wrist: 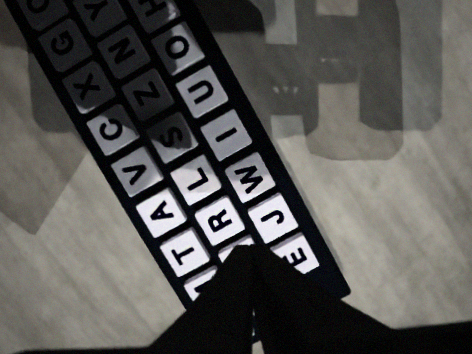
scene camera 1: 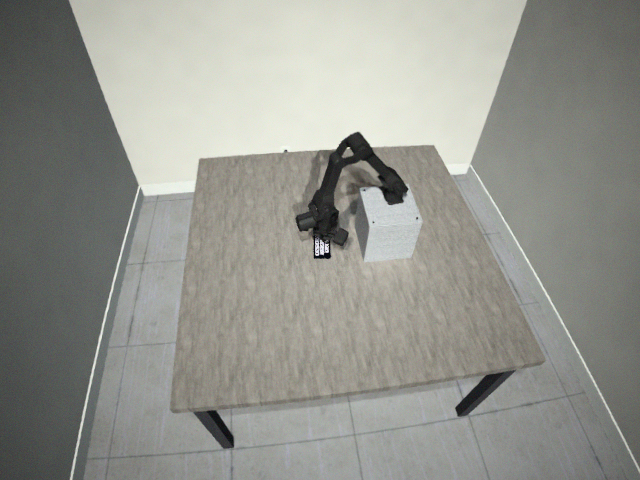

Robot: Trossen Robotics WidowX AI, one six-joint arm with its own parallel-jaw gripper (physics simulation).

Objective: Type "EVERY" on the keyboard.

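Frame: origin at the arm's base, x ahead, y left, z up, level; metres.
Where they show: gripper, fingertip midpoint: (wrist: 248, 257) (scene camera 1: 324, 240); arm's base, link origin: (scene camera 1: 393, 198).
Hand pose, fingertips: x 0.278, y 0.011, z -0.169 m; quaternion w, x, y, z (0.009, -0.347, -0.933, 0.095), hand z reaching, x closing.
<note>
Each offset is from my fingertips to the top centre of the thing. Level surfaces: height alone.
The narrow black keyboard @[dx -0.004, dy -0.052, dz -0.036 m] (scene camera 1: 321, 257) (wrist: 331, 286) with light letter keys lies on the table, running diagonally in the wrist view. The E key @[dx -0.006, dy +0.024, dz -0.036 m] (wrist: 303, 254) is partly covered by the right finger. The V key @[dx +0.017, dy -0.047, dz -0.036 m] (wrist: 136, 171) is in the left row, the R key @[dx +0.006, dy -0.009, dz -0.036 m] (wrist: 219, 221) in the middle row and the Y key @[dx -0.017, dy -0.104, dz -0.036 m] (wrist: 101, 11) in shadow at the top edge. My gripper (scene camera 1: 326, 238) (wrist: 248, 257) is shut and empty. In the wrist view its tips overlap a mostly hidden key below R, left of E. Their height above the keys cannot be told.
A light grey box (scene camera 1: 390, 240) stands on the table @[dz -0.054 m] (scene camera 1: 356, 330) right of the keyboard, with the arm's base on top. The arm (scene camera 1: 330, 180) arches over to the keyboard. Its shadow falls across the upper keys and the table. Pale and grey walls stand around.
</note>
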